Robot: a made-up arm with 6 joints.
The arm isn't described. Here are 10 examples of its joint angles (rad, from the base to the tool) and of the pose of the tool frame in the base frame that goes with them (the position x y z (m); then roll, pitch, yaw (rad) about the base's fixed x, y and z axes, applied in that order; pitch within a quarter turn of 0, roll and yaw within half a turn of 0).
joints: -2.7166 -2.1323 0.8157 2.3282 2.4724 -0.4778
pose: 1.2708 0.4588 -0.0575 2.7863 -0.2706 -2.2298
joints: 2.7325 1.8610 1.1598 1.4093 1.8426 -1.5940
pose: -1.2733 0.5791 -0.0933 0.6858 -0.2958 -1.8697
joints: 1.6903 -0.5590 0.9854 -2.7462 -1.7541 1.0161
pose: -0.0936 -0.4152 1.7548 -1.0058 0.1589 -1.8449
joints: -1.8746 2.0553 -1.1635 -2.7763 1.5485 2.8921
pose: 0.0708 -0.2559 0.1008 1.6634 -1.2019 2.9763
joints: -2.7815 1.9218 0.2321 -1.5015 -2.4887 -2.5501
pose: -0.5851 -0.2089 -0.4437 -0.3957 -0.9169 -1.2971
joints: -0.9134 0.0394 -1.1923 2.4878 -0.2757 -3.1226
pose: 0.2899 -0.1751 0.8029 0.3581 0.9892 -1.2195
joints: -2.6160 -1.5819 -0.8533 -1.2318 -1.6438 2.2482
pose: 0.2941 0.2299 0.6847 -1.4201 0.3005 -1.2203
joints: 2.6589 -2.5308 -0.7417 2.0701 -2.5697 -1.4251
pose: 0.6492 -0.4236 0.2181 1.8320 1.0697 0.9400
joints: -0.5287 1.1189 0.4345 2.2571 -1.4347 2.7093
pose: 1.1972 -0.5861 0.5388 1.1454 -0.4122 -1.5196
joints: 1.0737 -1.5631 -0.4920 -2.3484 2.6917 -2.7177
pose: -0.3451 -0.4091 0.8797 -1.7674 1.2127 -0.9831
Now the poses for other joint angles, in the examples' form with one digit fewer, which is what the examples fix.
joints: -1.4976 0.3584 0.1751 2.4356 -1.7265 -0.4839
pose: 0.183 -0.889 1.253 -1.187 -0.875 -3.092
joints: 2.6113 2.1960 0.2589 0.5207 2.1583 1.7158
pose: -0.443 0.415 -0.672 -1.530 -0.262 3.054
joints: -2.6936 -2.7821 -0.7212 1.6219 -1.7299 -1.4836
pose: 0.655 0.306 0.016 1.980 0.164 2.049
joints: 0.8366 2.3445 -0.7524 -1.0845 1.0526 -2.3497
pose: 0.093 -0.004 -0.097 0.564 0.442 -1.290
